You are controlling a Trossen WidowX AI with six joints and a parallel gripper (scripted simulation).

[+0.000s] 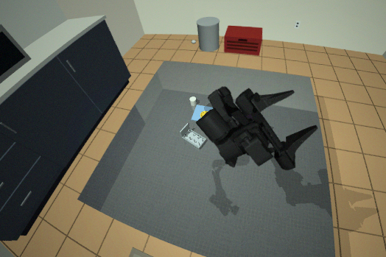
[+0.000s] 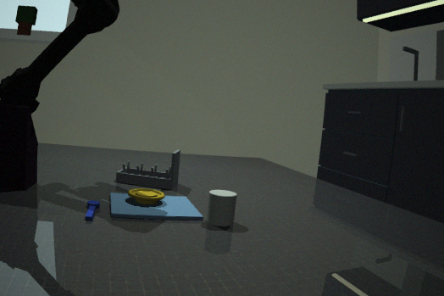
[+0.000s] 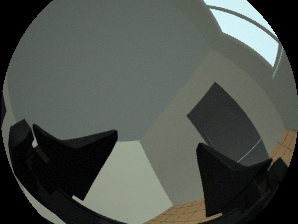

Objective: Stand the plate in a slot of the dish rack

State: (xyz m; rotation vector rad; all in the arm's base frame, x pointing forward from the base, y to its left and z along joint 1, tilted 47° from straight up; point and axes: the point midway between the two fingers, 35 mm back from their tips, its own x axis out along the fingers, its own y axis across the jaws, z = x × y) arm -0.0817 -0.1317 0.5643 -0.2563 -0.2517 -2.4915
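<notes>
My gripper tip is 62 cm above the yellow plate, 40 cm to the left of it and 32 cm short of it. Also, from my gripper tip: light blue mat: 63 cm below, 42 cm to the right, 33 cm ahead; grey dish rack: 61 cm below, 35 cm ahead, 22 cm to the right; blue spoon: 63 cm below, 45 cm to the right, 22 cm ahead.
</notes>
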